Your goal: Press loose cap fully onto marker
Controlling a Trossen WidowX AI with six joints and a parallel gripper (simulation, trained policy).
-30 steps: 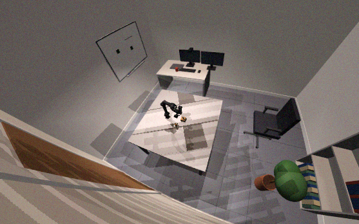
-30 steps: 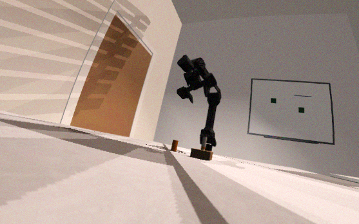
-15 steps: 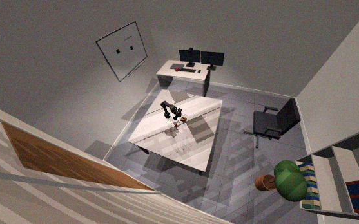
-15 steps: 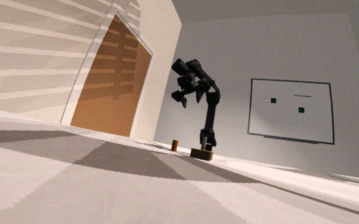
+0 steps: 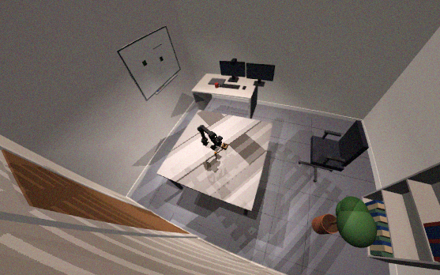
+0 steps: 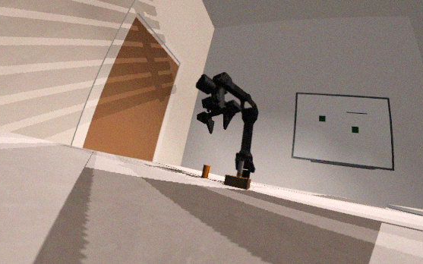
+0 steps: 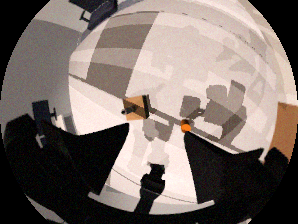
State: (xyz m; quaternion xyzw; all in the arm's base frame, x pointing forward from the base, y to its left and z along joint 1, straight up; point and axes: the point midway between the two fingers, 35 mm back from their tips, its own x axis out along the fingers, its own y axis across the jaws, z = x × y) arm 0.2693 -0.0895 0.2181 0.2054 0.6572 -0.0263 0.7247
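My gripper tip is 6 cm past the orange cap, 4 cm to the left of it and 16 cm above it. From my gripper tip the other things lie so: brown holder block 2 cm ahead, 11 cm to the left, 17 cm below.
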